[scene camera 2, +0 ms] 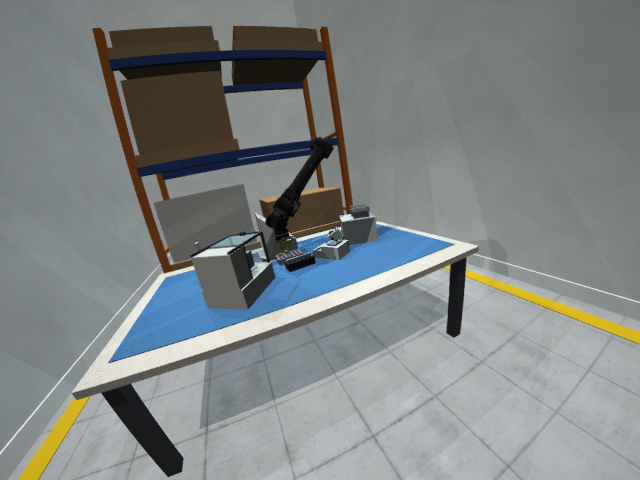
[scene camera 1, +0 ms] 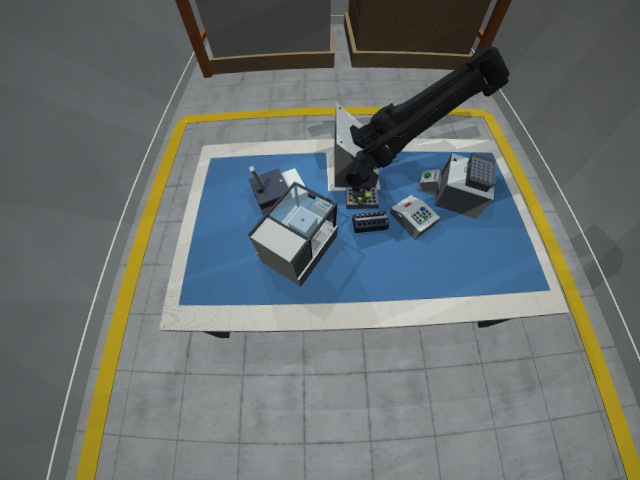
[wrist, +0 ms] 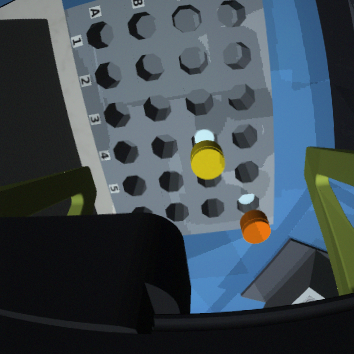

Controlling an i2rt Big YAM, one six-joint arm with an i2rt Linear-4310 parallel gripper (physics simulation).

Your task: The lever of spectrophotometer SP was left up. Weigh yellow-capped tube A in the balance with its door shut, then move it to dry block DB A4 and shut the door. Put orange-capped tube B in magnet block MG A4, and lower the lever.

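Note:
My open gripper point(scene camera 1: 360, 196) point(scene camera 2: 284, 244) point(wrist: 196, 169) hangs over the grey tube rack point(scene camera 1: 353, 205) point(wrist: 175, 95), nothing between its fingers. Yellow-capped tube A point(wrist: 207, 161) stands in column three, row 4, between the fingers in the wrist view. Orange-capped tube B point(wrist: 255, 228) stands nearer the rack's lower right corner. The balance point(scene camera 1: 281, 240) point(scene camera 2: 219, 279) has a glass top and an opening in its right side. The black block point(scene camera 1: 370, 222) point(scene camera 2: 300, 261) lies in front of the rack. A grey block with wells point(scene camera 1: 481, 169) point(scene camera 2: 359, 210) sits on a white housing. A dark unit point(scene camera 1: 271, 188) has an upright rod.
A white keypad device point(scene camera 1: 408, 207) point(scene camera 2: 338, 250) stands right of the black block. A small box with a green button point(scene camera 1: 429, 178) is behind it. A tall white panel point(scene camera 1: 343, 162) rises behind the rack, close to the arm. The balance stands left of the rack.

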